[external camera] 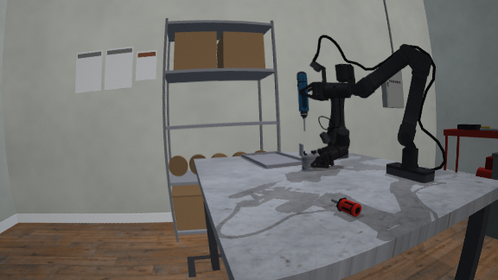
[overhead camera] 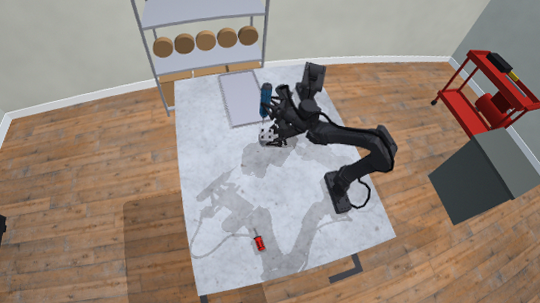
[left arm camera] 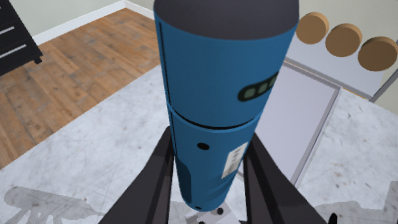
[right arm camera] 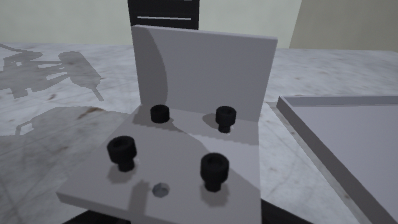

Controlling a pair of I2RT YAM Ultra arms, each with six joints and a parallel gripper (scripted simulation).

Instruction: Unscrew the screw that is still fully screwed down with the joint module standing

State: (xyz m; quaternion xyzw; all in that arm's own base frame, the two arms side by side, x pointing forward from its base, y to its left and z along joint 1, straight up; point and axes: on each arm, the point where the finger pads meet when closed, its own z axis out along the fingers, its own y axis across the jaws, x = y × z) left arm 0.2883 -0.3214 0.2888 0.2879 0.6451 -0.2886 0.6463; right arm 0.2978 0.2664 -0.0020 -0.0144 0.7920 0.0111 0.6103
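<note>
Now: right hand right at the joint module. From my right hand the other things lie so: screw: 4 cm above, 2 cm ahead, 1 cm to the left; then grey bracket: 5 cm above; then bit: 16 cm above, 2 cm ahead, 1 cm to the left.
</note>
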